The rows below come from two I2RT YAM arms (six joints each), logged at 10 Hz.
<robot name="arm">
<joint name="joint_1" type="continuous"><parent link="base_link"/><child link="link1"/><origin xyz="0 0 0.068" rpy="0 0 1.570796"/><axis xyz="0 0 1"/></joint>
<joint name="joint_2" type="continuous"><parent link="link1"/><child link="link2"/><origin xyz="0.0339 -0.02 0.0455" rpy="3.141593 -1.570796 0"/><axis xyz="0 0 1"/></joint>
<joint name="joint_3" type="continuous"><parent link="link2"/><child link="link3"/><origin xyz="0 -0.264 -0.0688" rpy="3.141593 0 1.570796"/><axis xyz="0 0 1"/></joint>
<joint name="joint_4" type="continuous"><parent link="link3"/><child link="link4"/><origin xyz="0.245 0.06 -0.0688" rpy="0 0 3.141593"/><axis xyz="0 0 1"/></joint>
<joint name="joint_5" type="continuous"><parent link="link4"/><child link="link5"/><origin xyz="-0.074 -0.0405 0.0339" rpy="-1.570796 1.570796 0"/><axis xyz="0 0 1"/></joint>
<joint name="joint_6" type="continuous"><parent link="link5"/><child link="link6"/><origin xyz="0 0.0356 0.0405" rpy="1.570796 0 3.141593"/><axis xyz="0 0 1"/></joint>
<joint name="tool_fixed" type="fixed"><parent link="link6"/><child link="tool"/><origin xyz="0 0 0" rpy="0 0 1.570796"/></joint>
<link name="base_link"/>
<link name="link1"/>
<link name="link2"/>
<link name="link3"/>
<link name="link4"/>
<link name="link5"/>
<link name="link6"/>
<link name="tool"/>
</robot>
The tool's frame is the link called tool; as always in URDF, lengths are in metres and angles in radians. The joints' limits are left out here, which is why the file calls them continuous.
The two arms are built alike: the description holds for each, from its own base.
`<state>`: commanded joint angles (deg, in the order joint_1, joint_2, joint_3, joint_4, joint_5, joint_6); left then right.
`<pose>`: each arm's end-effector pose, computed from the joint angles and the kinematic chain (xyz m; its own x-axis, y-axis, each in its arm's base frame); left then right.
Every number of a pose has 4 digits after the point.
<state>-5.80 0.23 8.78 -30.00 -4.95 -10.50 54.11 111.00 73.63 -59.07 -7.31 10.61</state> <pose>0.0911 -0.0062 0.1703 -0.3615 -0.1458 -0.9209 -0.0459 0.9893 -0.1386 0.1918 0.2728 0.1503 -0.7190 -0.6821 0.1335 -0.6743 0.7311 0.1036</pose>
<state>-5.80 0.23 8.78 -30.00 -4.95 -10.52 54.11 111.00 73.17 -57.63 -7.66 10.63</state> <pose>0.0911 -0.0062 0.1703 -0.3615 -0.1461 -0.9209 -0.0460 0.9892 -0.1389 0.1923 0.2738 0.1483 -0.7203 -0.6836 0.1180 -0.6742 0.7299 0.1129</pose>
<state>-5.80 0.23 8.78 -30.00 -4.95 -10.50 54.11 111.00 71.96 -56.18 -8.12 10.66</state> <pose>0.0911 -0.0062 0.1703 -0.3615 -0.1458 -0.9209 -0.0459 0.9893 -0.1386 0.1910 0.2725 0.1435 -0.7207 -0.6836 0.1154 -0.6728 0.7298 0.1214</pose>
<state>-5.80 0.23 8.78 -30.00 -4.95 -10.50 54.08 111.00 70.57 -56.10 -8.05 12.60</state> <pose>0.0911 -0.0062 0.1703 -0.3615 -0.1458 -0.9209 -0.0459 0.9893 -0.1386 0.1881 0.2682 0.1382 -0.7417 -0.6557 0.1413 -0.6463 0.7550 0.1110</pose>
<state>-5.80 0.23 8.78 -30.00 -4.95 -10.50 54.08 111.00 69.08 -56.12 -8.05 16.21</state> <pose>0.0911 -0.0062 0.1703 -0.3615 -0.1458 -0.9209 -0.0459 0.9893 -0.1386 0.1847 0.2635 0.1328 -0.7784 -0.6034 0.1730 -0.5968 0.7969 0.0941</pose>
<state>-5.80 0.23 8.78 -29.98 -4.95 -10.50 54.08 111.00 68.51 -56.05 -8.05 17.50</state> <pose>0.0911 -0.0062 0.1703 -0.3612 -0.1458 -0.9210 -0.0458 0.9893 -0.1386 0.1834 0.2617 0.1307 -0.7908 -0.5841 0.1833 -0.5787 0.8109 0.0874</pose>
